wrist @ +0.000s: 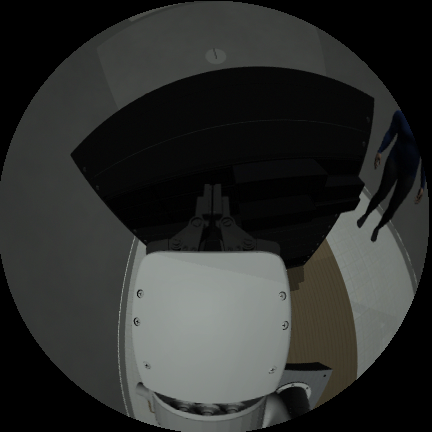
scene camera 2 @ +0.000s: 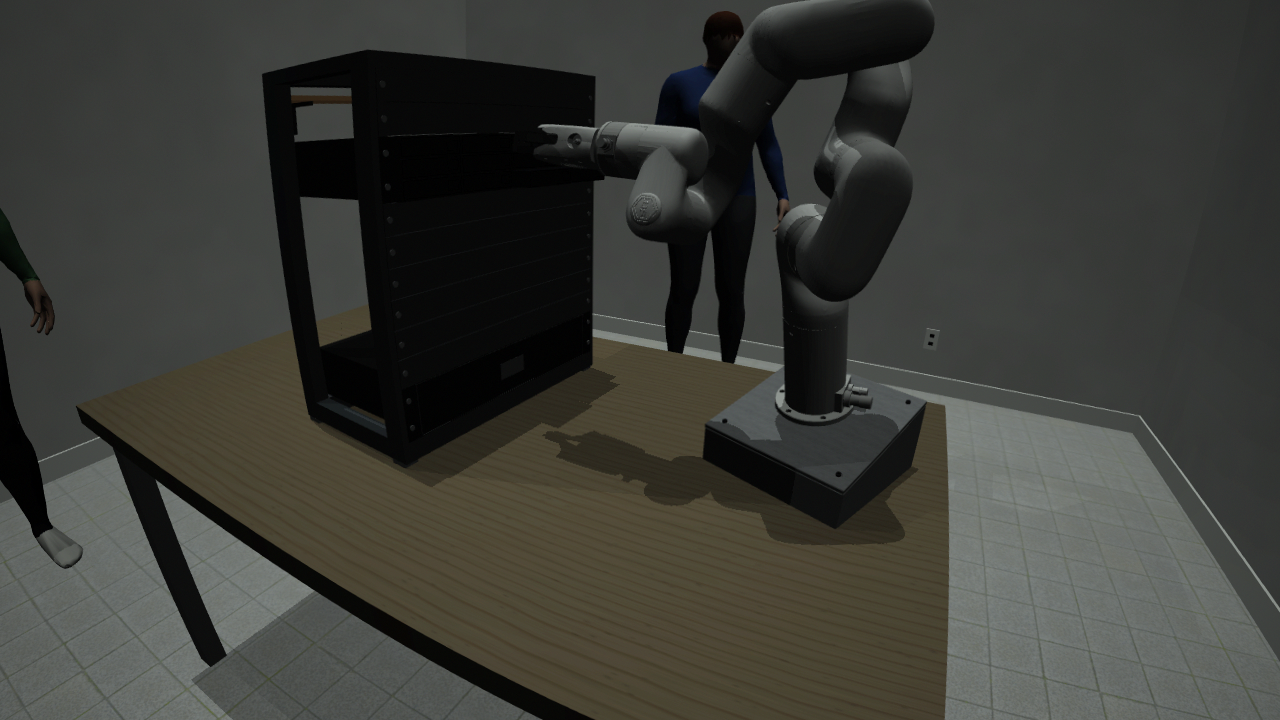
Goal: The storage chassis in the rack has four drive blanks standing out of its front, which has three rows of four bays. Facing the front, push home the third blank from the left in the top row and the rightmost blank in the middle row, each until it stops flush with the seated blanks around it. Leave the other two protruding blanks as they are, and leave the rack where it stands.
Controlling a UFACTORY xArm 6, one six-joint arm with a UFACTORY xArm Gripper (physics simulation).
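Places are measured from the arm's base along level axes (x right, y ahead, z up), in metres.
Pixels of known places: gripper, fingertip midpoint: [wrist: 212,193] [scene camera 2: 516,141]; arm's base, link origin: [scene camera 2: 814,402].
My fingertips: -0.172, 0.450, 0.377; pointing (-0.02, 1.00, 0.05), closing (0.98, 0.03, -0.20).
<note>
For each thing: its top centre in the pictures, then the offset to it from my fingertips, as dx, dy, dz. Level surfaces: height alone.
- black rack, top centre: [scene camera 2: 444,70] [wrist: 211,83] +0.019, +0.187, +0.124
- upper protruding blank, top centre: [wrist: 269,152] +0.078, +0.058, +0.012
- wooden table, surface height: dz -0.473
The black rack [scene camera 2: 379,268] [wrist: 225,102] stands on the table. Its dark storage chassis [scene camera 2: 447,162] [wrist: 145,202] is in the upper part. In the wrist view, an upper protruding blank [wrist: 280,172] stands out just right of the fingers, with another protruding blank [wrist: 285,205] below it. Two more dark ends, an upper one [wrist: 345,186] and a lower one [wrist: 340,203], stand out at the far right. My gripper [scene camera 2: 529,143] [wrist: 212,193] is shut and empty, its tips close to the chassis front. Darkness and the fingers hide the bay edges and any contact.
The wooden table [scene camera 2: 626,555] [wrist: 325,310] carries the rack and the arm's base block [scene camera 2: 769,465] [wrist: 320,380]. Blank panels [scene camera 2: 492,259] fill the rack front below the chassis. A person in blue [scene camera 2: 684,98] [wrist: 397,130] stands behind, to the right of the rack.
</note>
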